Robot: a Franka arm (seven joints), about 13 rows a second.
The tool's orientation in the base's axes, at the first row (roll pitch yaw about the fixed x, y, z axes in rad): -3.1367, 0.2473, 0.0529
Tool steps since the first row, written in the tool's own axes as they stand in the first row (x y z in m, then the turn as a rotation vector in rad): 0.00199, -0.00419, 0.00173, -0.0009, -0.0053, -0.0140; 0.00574, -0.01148, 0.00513, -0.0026, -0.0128, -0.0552; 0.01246, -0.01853, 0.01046, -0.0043, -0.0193, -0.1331; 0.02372, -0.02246, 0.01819, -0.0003, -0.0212, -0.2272
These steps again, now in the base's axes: 0.00129, 0.00427, -0.00214, 0.0023, 0.0054, 0.0138; 0.00371, 0.01172, -0.00632, 0.0103, 0.0131, 0.0542; 0.00855, 0.01906, -0.01310, 0.0274, 0.0201, 0.1302; 0.01735, 0.02350, -0.02334, 0.0542, 0.0230, 0.2205
